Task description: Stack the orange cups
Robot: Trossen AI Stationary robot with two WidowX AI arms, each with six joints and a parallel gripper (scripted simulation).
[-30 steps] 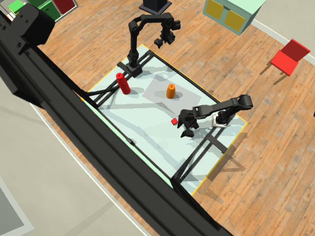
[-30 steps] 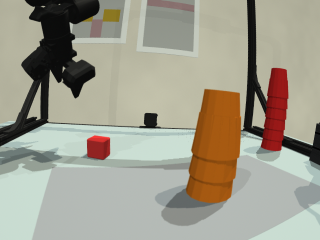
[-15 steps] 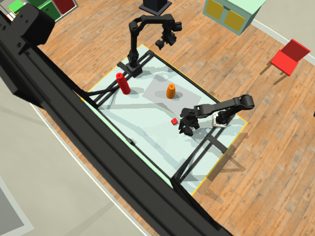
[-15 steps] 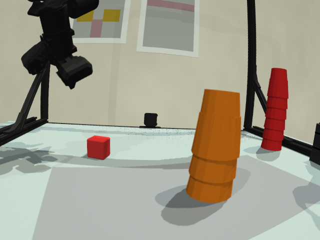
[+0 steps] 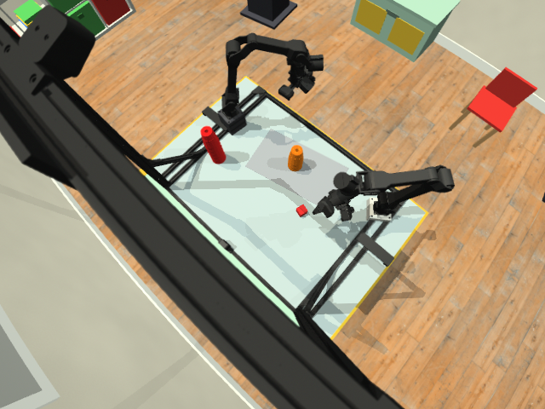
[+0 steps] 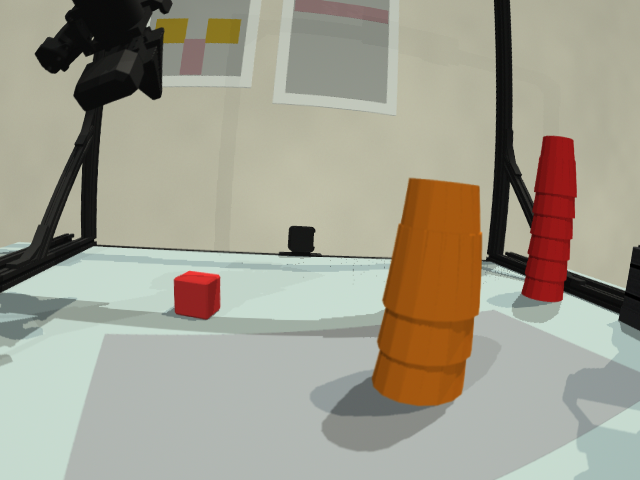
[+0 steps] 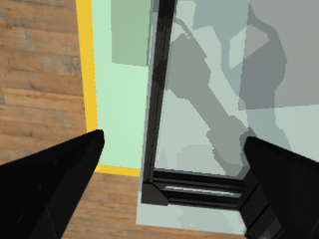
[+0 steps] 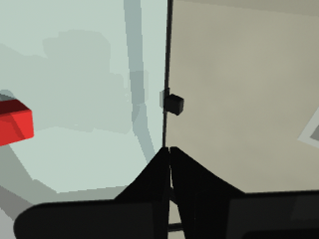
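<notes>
My left hand is 230 mm past the grey mat, 220 mm above it and 180 mm to the left of it. The rest, counted from my left hand: small red cube 410 mm behind, 320 mm to the right, 200 mm below.
</notes>
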